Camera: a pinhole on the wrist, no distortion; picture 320 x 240 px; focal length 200.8 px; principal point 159.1 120.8 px. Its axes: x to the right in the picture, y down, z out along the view. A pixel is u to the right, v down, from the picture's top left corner.
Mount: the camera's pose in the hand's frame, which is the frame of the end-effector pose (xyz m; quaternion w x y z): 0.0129 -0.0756 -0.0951 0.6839 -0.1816 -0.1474 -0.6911
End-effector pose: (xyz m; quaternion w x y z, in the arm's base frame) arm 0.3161 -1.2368 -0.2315 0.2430 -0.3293 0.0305 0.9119
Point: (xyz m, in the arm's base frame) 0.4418 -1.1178 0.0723
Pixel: outside the picture
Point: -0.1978 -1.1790 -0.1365
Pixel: 157 217
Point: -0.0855 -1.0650 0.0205
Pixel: 225 174
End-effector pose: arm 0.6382 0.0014 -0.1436 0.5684 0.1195 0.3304 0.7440
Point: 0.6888 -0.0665 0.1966
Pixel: 126 36
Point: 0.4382 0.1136 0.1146
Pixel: 31 168
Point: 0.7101 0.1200 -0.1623
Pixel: 270 217
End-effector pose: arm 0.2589 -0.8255 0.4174 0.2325 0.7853 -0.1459 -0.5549
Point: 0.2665 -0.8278 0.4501
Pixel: 71 47
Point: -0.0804 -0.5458 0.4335
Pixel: outside the picture
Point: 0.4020 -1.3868 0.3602
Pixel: outside the picture
